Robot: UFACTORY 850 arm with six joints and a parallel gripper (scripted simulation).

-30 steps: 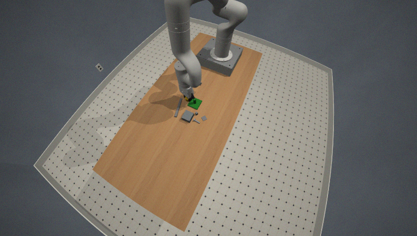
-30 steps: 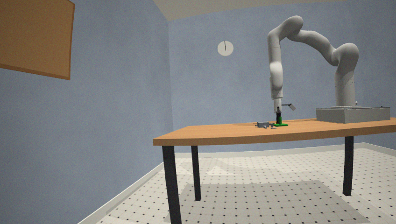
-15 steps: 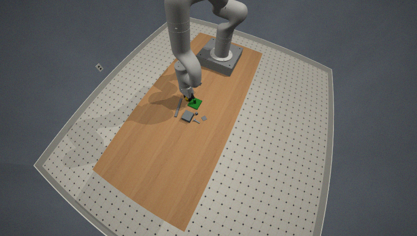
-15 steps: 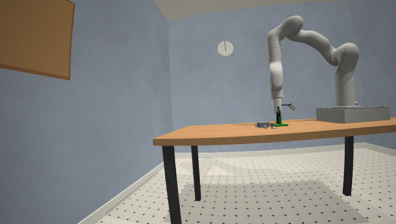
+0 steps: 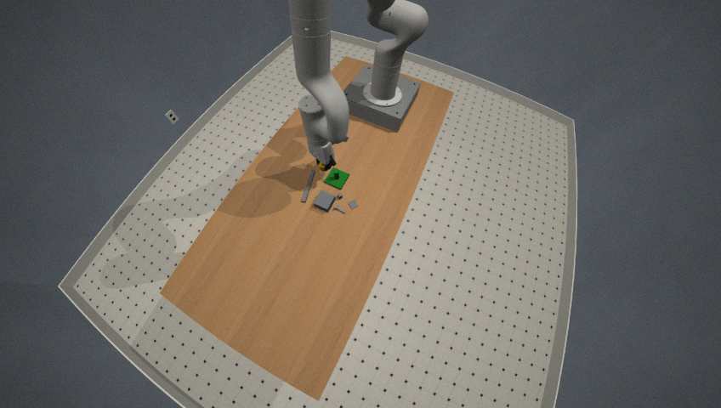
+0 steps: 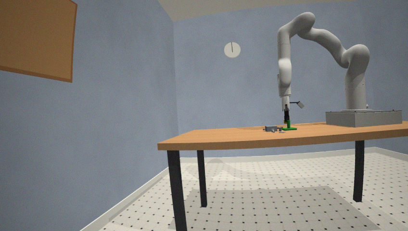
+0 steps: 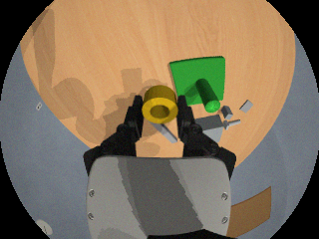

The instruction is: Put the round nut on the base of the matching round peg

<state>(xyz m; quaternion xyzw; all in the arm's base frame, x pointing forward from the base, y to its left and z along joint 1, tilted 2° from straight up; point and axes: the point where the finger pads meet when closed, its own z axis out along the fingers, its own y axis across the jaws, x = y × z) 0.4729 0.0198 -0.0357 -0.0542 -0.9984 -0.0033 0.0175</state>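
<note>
My gripper is now 10 cm short of the long grey bar, 1 cm to the left of it and 6 cm above it. The rest, counted from my hand: grey block (12 cm ahead, 9 cm to the left, 5 cm below); then small grey bolt (11 cm ahead, 15 cm to the left, 6 cm below); then small grey plate (6 cm ahead, 19 cm to the left, 7 cm below).
</note>
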